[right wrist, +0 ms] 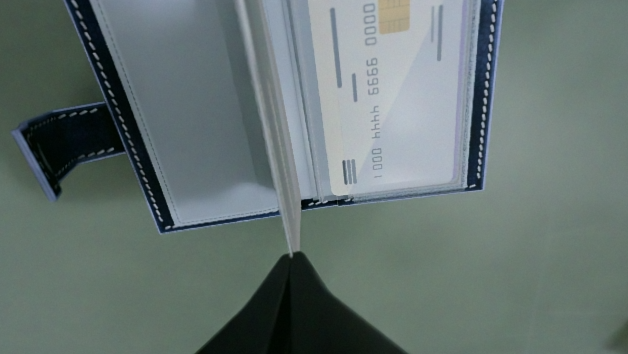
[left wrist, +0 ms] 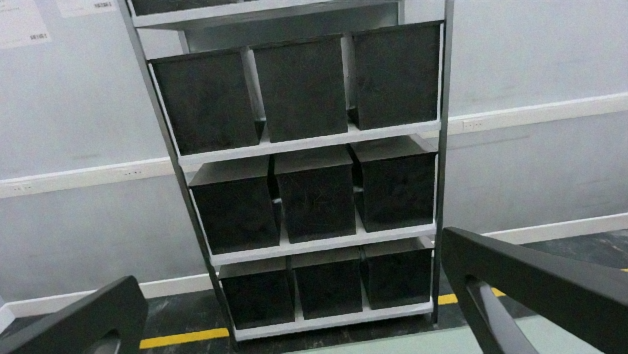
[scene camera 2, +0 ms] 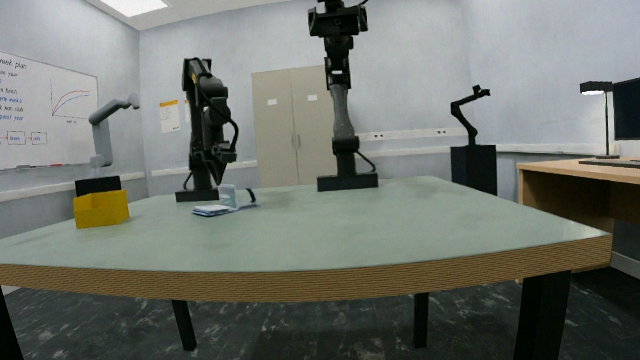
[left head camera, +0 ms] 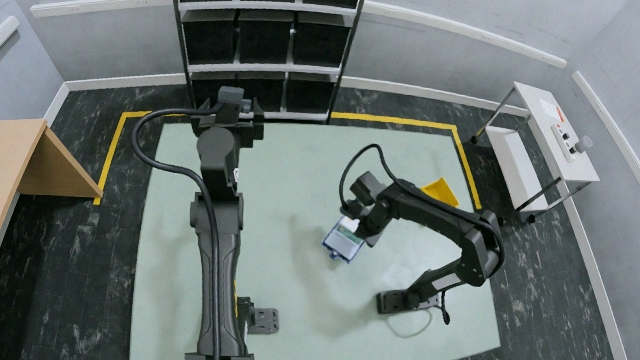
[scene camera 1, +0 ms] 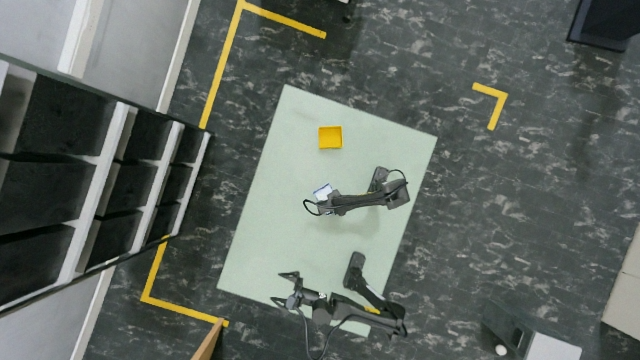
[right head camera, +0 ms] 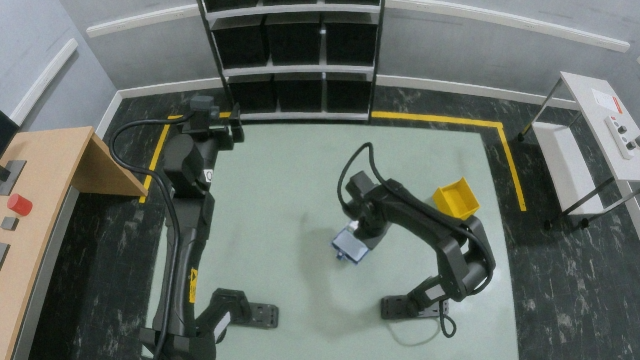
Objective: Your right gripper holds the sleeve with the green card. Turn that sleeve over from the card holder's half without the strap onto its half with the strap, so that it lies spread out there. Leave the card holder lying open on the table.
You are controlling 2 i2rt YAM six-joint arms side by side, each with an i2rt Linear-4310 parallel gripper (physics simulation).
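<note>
The card holder (left head camera: 341,246) (right head camera: 349,246) (scene camera 2: 212,211) (right wrist: 200,170) lies open on the table. In the right wrist view, its strap (right wrist: 82,132) sticks out at the left, and a pale card (right wrist: 400,110) lies in its right half, the one without the strap. The sleeve (right wrist: 275,110) (scene camera 2: 227,196) stands upright near the fold, seen nearly edge-on in the right wrist view; a strip of its green card (left head camera: 352,233) shows in the left head view. My right gripper (right wrist: 295,269) (scene camera 2: 218,183) is shut on the sleeve's edge. My left gripper (left wrist: 293,267) (scene camera 1: 277,287) is open and empty, high and away from the holder.
A yellow bin (left head camera: 440,192) (right head camera: 456,199) (scene camera 1: 330,137) (scene camera 2: 101,209) stands on the table (scene camera 2: 350,250), to the right of the holder in the head views. A shelf rack (left wrist: 310,142) stands behind the table. My right arm partly covers the holder in the head views.
</note>
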